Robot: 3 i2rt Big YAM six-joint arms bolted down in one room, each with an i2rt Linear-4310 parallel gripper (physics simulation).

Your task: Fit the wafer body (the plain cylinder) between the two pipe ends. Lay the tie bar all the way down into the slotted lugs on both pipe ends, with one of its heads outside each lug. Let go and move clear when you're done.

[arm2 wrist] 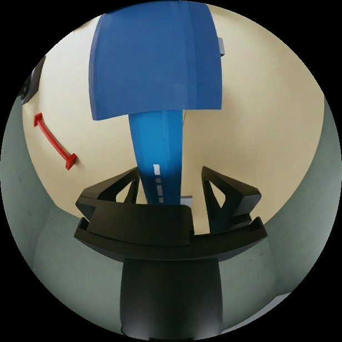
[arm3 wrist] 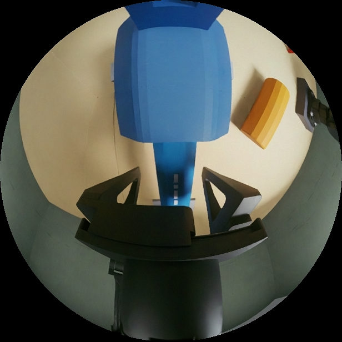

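In the arm2 wrist view, a blue pipe end [arm2 wrist: 156, 60] with a wide head and narrower pipe fills the upper middle. My arm2 gripper [arm2 wrist: 170, 168] is open, with its fingertips around the narrow pipe's line of sight. In the arm3 wrist view, the other pipe end [arm3 wrist: 175, 85] has a dark blue lug [arm3 wrist: 172, 16] cut off at the top. My arm3 gripper [arm3 wrist: 170, 168] is open over its narrow pipe. The orange wafer body [arm3 wrist: 265, 112] lies on its side on the table to the right. The red tie bar [arm2 wrist: 54, 142] [arm3 wrist: 290, 49] lies at the left in the arm2 wrist view. Arm1's gripper does not show.
A dark base plate with arm parts [arm2 wrist: 33, 80] [arm3 wrist: 303, 104] stands at the table's side, near the tie bar and the wafer body. Grey support pieces [arm2 wrist: 222, 46] [arm3 wrist: 112, 71] show beside the pipe ends. Green-grey floor surrounds the beige table top [arm2 wrist: 280, 115] [arm3 wrist: 65, 130].
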